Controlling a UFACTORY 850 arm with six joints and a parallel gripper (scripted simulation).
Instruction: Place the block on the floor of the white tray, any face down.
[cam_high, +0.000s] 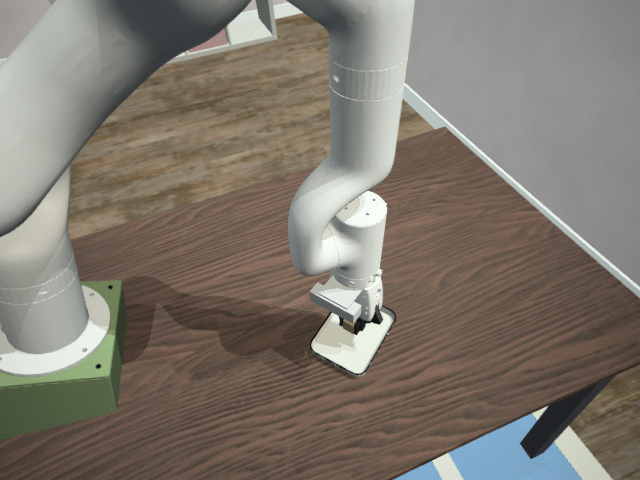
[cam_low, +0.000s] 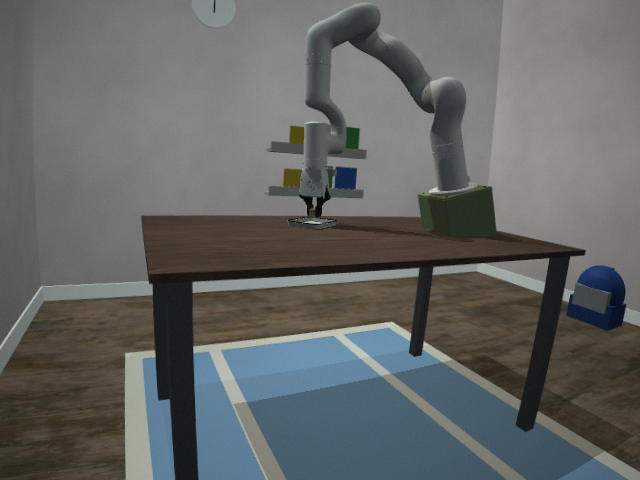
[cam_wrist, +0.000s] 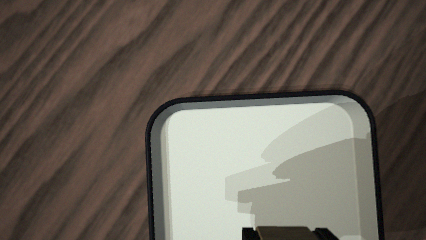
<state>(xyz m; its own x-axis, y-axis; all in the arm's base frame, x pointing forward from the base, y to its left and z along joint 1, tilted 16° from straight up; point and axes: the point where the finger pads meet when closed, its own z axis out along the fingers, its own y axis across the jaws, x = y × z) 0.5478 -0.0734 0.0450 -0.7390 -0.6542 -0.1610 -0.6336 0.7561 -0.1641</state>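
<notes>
Now: the small wooden block 1 cm below my hand. The rest, counted from my hand: white tray: 4 cm below.
</notes>
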